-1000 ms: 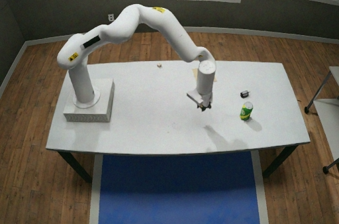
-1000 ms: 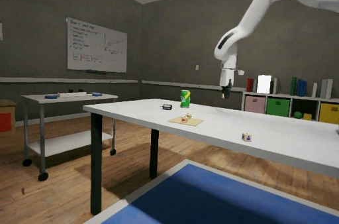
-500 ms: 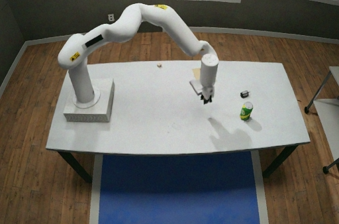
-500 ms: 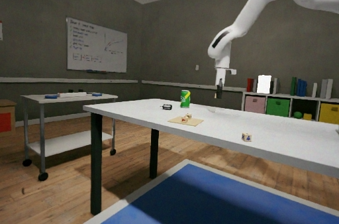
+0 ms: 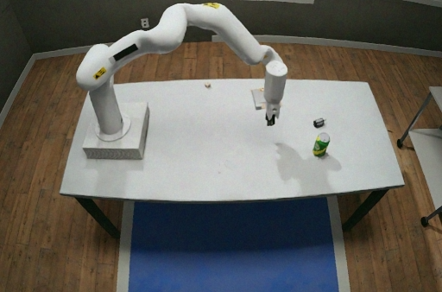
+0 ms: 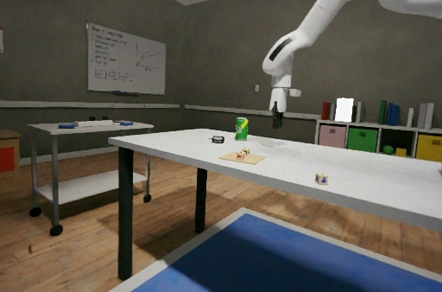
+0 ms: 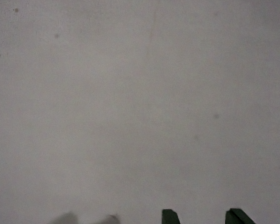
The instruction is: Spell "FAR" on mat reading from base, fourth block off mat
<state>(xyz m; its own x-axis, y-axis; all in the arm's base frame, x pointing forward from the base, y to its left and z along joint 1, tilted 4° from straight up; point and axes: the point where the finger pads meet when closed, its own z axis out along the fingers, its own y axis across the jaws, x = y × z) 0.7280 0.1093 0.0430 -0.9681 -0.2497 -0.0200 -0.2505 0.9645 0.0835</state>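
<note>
My hand is 250 mm to the right of the tan mat, 120 mm above it and 20 mm past it. The rest, counted from my hand: green soda can (260 mm ahead, 60 mm to the right, 60 mm below); then small black object (270 mm ahead, 110 mm to the left, 100 mm below).
</note>
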